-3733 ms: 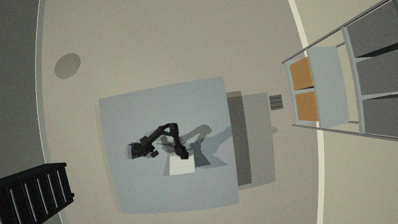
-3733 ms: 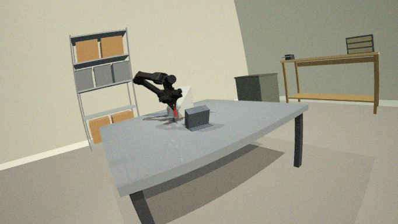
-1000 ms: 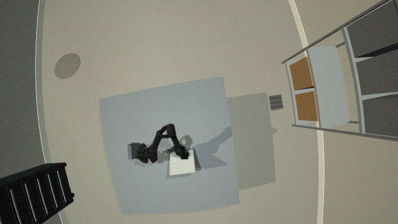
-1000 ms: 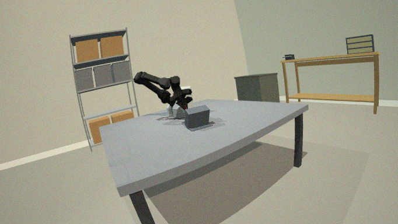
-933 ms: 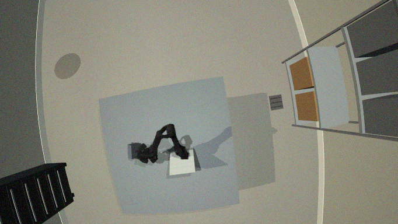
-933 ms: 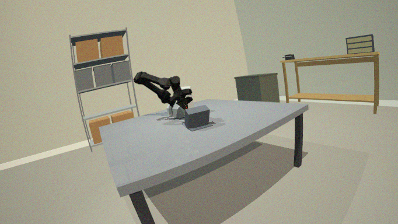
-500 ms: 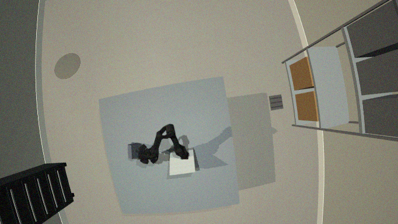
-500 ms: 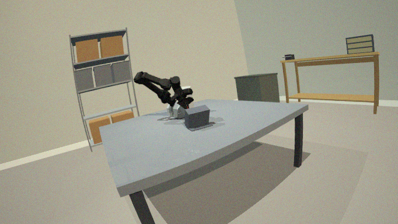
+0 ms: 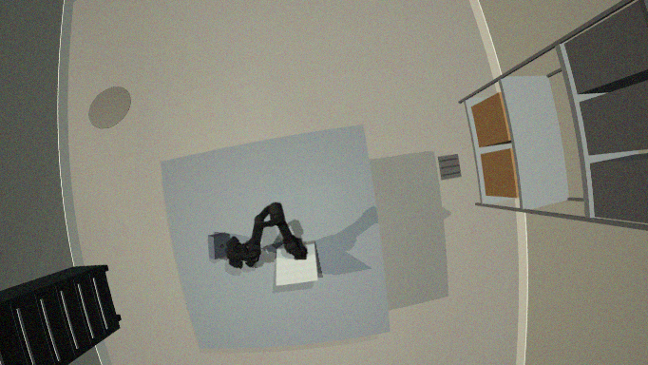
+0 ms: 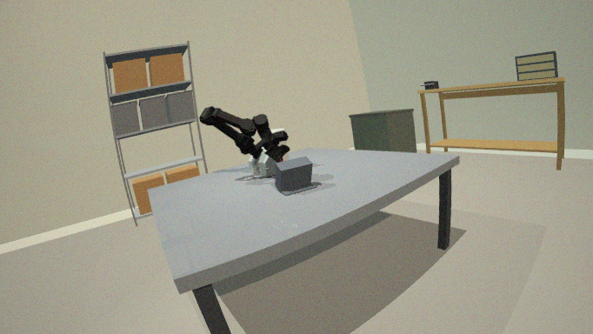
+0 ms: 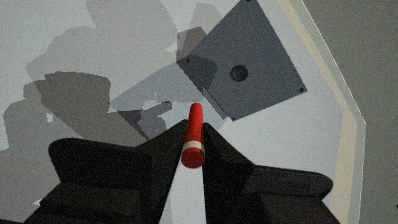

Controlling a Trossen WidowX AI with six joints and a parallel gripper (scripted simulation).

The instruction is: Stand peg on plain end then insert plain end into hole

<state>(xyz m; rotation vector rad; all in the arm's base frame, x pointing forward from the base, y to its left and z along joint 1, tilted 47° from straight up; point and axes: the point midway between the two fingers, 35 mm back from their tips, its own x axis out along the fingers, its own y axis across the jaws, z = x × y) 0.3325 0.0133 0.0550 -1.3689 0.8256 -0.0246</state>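
My gripper tip is 130 mm short of the sloped grey panel, 30 mm above it and 10 mm to the left of it. Also, from my gripper tip: red peg: 10 mm behind, 10 mm above.
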